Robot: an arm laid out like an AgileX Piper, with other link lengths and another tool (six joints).
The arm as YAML. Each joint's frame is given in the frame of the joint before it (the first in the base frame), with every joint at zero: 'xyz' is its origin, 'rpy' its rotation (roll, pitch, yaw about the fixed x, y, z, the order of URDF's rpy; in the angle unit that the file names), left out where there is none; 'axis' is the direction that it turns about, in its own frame. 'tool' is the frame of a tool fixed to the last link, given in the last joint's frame.
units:
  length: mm
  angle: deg
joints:
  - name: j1
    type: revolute
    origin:
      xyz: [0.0, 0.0, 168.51]
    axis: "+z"
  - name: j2
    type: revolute
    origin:
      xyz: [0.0, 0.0, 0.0]
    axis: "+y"
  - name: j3
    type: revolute
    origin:
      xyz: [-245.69, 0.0, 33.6]
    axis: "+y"
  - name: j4
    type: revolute
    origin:
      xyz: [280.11, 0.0, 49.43]
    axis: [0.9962, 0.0, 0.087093]
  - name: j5
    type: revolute
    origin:
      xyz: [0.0, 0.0, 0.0]
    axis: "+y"
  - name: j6
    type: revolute
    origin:
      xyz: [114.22, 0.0, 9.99]
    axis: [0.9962, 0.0, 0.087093]
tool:
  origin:
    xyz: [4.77, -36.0, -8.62]
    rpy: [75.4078, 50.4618, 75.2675]
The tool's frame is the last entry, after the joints.
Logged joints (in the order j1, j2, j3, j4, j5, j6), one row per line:
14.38 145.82 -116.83 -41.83 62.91 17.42
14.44 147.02 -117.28 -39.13 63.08 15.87
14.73 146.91 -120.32 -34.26 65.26 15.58
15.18 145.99 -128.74 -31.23 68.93 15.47
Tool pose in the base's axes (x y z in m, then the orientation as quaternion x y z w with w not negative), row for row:
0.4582 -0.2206 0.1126 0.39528 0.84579 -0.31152 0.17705
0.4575 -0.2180 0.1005 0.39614 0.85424 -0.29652 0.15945
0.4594 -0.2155 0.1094 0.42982 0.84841 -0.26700 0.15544
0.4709 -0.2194 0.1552 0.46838 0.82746 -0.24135 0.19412
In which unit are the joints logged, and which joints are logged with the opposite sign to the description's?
The joints are logged in degrees. Opposite sign: j1.
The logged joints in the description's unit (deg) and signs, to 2 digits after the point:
-14.38 145.82 -116.83 -41.83 62.91 17.42
-14.44 147.02 -117.28 -39.13 63.08 15.87
-14.73 146.91 -120.32 -34.26 65.26 15.58
-15.18 145.99 -128.74 -31.23 68.93 15.47

